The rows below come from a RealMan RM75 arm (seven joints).
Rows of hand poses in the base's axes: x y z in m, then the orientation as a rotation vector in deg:
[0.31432, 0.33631, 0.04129, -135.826, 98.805, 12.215]
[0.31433, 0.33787, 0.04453, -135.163, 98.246, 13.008]
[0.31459, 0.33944, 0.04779, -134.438, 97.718, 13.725]
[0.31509, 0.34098, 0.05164, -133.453, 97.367, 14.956]
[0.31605, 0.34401, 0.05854, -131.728, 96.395, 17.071]
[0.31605, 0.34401, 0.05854, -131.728, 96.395, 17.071]
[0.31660, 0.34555, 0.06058, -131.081, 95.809, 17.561]
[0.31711, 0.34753, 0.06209, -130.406, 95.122, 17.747]
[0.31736, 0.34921, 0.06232, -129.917, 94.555, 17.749]
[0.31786, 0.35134, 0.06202, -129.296, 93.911, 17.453]
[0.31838, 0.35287, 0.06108, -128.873, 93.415, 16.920]
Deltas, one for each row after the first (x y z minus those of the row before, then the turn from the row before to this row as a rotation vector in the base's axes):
[0.00001, 0.00156, 0.00324, 0.991, -0.012, 0.042]
[0.00026, 0.00157, 0.00326, 0.991, -0.063, -0.007]
[0.00050, 0.00154, 0.00385, 1.252, 0.221, -0.171]
[0.00096, 0.00303, 0.00690, 2.348, 0.251, -0.123]
[0.00000, 0.00000, 0.00000, 0.000, 0.000, 0.000]
[0.00055, 0.00154, 0.00204, 0.891, -0.170, 0.033]
[0.00051, 0.00198, 0.00151, 0.862, -0.404, 0.037]
[0.00025, 0.00168, 0.00023, 0.616, -0.402, 0.046]
[0.00050, 0.00213, -0.00030, 0.646, -0.661, -0.015]
[0.00052, 0.00153, -0.00094, 0.358, -0.679, -0.023]

